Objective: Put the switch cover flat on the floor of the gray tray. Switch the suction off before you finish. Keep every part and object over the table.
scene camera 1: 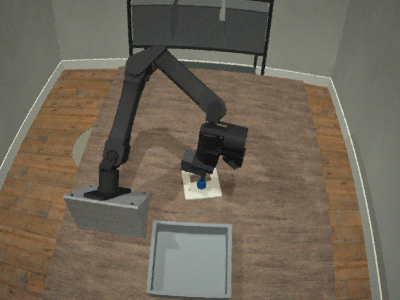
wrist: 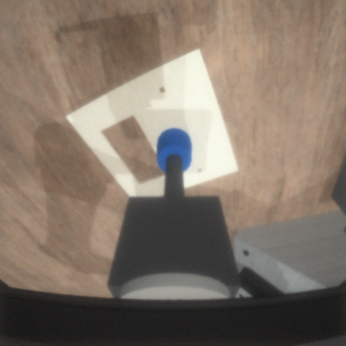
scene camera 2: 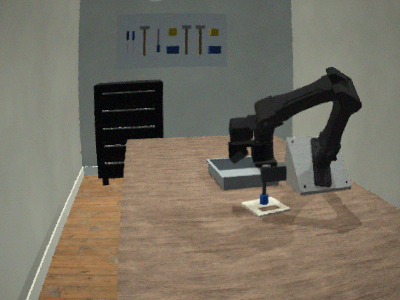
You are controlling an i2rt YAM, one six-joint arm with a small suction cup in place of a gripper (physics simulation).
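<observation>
The cream switch cover (scene camera 1: 212, 188) (scene camera 2: 252, 205) (wrist: 220, 135) lies flat on the table, a square plate with one rectangular opening and small screw holes. My blue suction cup (scene camera 1: 201, 184) (scene camera 2: 264, 199) (wrist: 174, 150) is over the cover's solid part, beside the opening, touching it or very close above; the exact contact is hidden. The suction is off and holds nothing. The gray tray (scene camera 1: 195, 260) (scene camera 2: 240, 182) is empty and stands apart from the cover, nearer the front in scene camera 1. The tray does not show in the wrist view.
The gray wedge-shaped arm base (scene camera 1: 107, 216) (scene camera 2: 297, 170) (wrist: 300, 240) stands on the table, left of the cover and close to the tray's left back corner in scene camera 1. The tray's raised walls surround its floor. The wooden table (scene camera 1: 280, 200) (scene camera 2: 170, 240) has edges on both sides.
</observation>
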